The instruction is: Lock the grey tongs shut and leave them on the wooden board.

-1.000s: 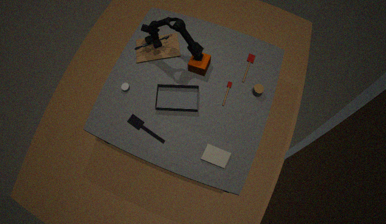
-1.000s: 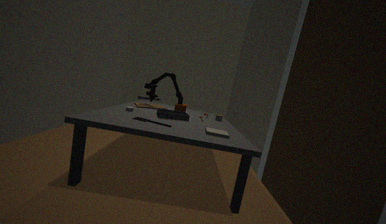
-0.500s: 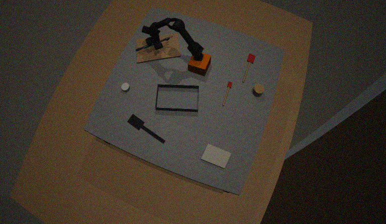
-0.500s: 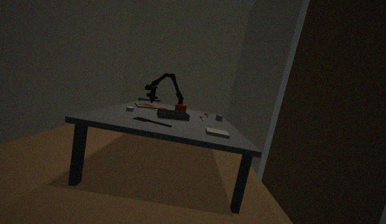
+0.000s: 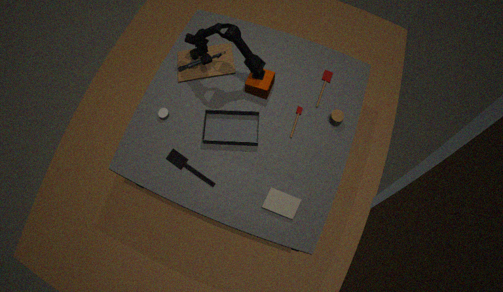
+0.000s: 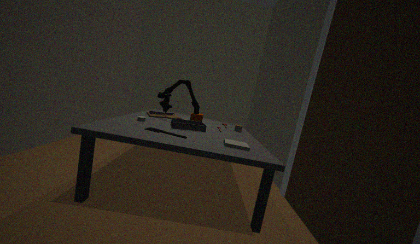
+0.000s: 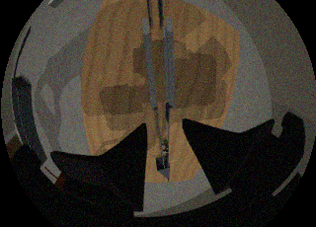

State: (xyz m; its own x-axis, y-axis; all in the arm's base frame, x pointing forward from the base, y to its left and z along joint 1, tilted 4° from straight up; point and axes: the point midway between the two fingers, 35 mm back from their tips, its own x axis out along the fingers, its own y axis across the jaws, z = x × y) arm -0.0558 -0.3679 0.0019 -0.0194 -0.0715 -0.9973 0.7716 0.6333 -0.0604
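My gripper tip is 40 mm above the wooden board. Also, from my gripper tip: black spatula 670 mm ahead, 140 mm to the left, 40 mm below; then roasting tin 390 mm ahead, 310 mm to the left, 20 mm below; then white puck 410 mm ahead, 110 mm to the right, 30 mm below.
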